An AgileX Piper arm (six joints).
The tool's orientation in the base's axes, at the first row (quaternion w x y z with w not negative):
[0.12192, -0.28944, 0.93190, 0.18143]
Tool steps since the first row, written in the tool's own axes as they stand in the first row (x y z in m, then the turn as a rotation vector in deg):
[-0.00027, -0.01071, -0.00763, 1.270, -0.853, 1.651]
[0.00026, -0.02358, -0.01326, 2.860, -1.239, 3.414]
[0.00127, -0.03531, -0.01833, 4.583, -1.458, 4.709]
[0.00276, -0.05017, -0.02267, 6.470, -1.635, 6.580]
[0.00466, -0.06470, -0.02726, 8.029, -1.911, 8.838]
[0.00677, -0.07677, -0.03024, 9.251, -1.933, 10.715]
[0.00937, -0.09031, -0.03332, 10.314, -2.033, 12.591]
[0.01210, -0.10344, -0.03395, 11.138, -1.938, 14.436]
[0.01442, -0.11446, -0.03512, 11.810, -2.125, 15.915]
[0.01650, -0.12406, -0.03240, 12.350, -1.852, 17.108]
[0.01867, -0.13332, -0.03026, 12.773, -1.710, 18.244]
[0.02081, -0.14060, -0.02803, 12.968, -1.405, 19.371]
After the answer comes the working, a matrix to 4 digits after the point.
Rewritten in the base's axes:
[0.00554, -0.01120, 0.00412, -0.320, -0.608, -2.143]
[0.01193, -0.02363, 0.00560, -1.155, -0.971, -4.370]
[0.01735, -0.03519, 0.00671, -2.252, -1.463, -6.172]
[0.02430, -0.04909, 0.00616, -3.435, -1.768, -8.538]
[0.03069, -0.06305, 0.00579, -4.249, -1.829, -11.172]
[0.03568, -0.07457, 0.00456, -4.988, -1.684, -13.282]
[0.04112, -0.08749, 0.00286, -5.554, -1.520, -15.359]
[0.04652, -0.09917, -0.00099, -6.045, -1.101, -17.276]
[0.05094, -0.10924, -0.00365, -6.295, -0.973, -18.887]
[0.05521, -0.11652, -0.00937, -6.742, -0.543, -20.072]
[0.05913, -0.12382, -0.01451, -7.025, -0.180, -21.202]
[0.06194, -0.12955, -0.01918, -7.222, 0.418, -22.205]

The tool's axes in the first row as the columns of a matrix, in the base's axes (rounded; the answer above uses it unrounded):
[-0.8027, -0.5837, 0.1222]
[-0.4952, 0.7666, 0.4087]
[-0.3323, 0.2676, -0.9044]

